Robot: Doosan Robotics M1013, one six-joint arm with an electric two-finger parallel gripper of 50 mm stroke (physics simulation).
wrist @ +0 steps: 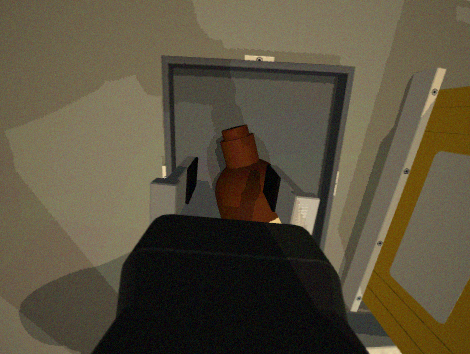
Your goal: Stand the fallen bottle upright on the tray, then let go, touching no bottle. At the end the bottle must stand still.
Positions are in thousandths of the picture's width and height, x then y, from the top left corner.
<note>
In view: the gripper (493, 496), a brown bottle (510, 552) and a pale rail (893, 292).
</note>
